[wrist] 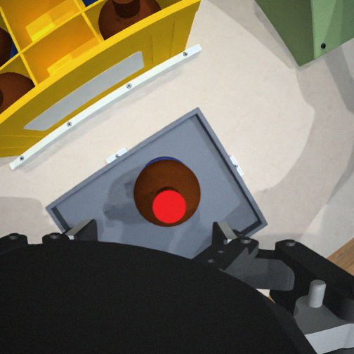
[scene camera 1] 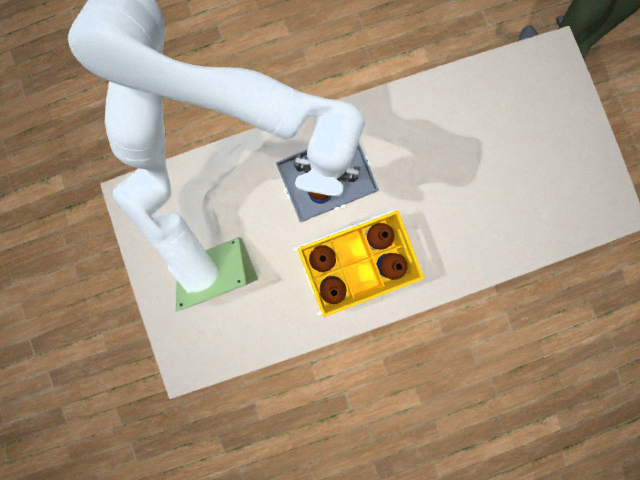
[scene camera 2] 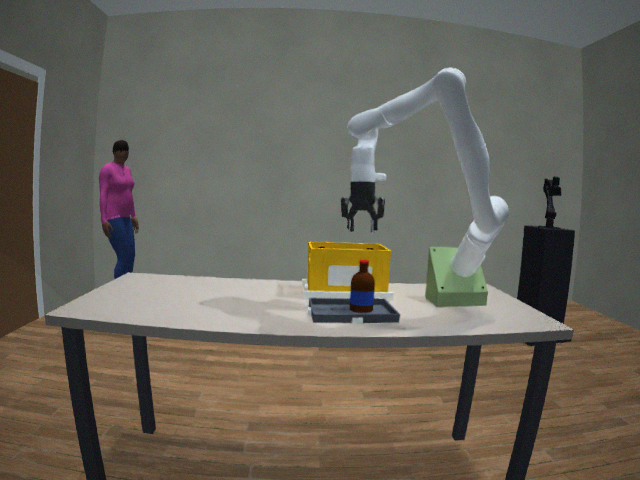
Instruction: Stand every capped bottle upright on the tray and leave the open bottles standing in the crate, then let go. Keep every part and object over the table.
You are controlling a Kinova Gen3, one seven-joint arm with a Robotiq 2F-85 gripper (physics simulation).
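Pixels of known places: gripper, fingertip midpoint: (scene camera 2: 362, 232); arm's base, origin of the base link: (scene camera 1: 202, 277) (scene camera 2: 462, 266).
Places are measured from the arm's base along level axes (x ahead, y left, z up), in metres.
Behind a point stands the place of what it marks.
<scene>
A brown bottle with a red cap and blue label (scene camera 1: 319, 197) {z -0.024, x 0.375, y 0.070 m} (scene camera 2: 362, 289) {z -0.050, x 0.399, y 0.135 m} (wrist: 150, 192) stands upright on the grey tray (scene camera 1: 305, 211) {z -0.123, x 0.325, y 0.063 m} (scene camera 2: 356, 317) {z -0.112, x 0.433, y 0.226 m} (wrist: 210, 150). My gripper (scene camera 2: 362, 227) {z 0.119, x 0.400, y 0.092 m} (wrist: 153, 237) is open and empty, and hangs above the bottle's cap, clear of it. In the first scene view the arm partly hides the bottle and tray. The yellow crate (scene camera 1: 361, 298) {z 0.025, x 0.362, y -0.221 m} (scene camera 2: 320, 258) {z 0.013, x 0.505, y -0.052 m} (wrist: 170, 37) holds brown bottles without caps: two on the left (scene camera 1: 322, 258) {z 0.034, x 0.313, y -0.085 m} (scene camera 1: 332, 289) {z 0.034, x 0.303, y -0.168 m} and two on the right (scene camera 1: 380, 236) {z 0.034, x 0.472, y -0.095 m} (scene camera 1: 392, 266) {z 0.012, x 0.471, y -0.180 m}. Its two middle compartments are empty.
White strips (scene camera 2: 346, 295) {z -0.110, x 0.413, y -0.034 m} (wrist: 129, 86) run along the crate's base, close behind the tray. The green robot base mount (scene camera 1: 227, 263) {z -0.012, x 0.074, y 0.008 m} (scene camera 2: 455, 297) {z -0.096, x 0.053, y 0.074 m} (wrist: 305, 30) stands to one side of the crate and tray. A person in pink (scene camera 2: 118, 191) stands beyond the table.
</scene>
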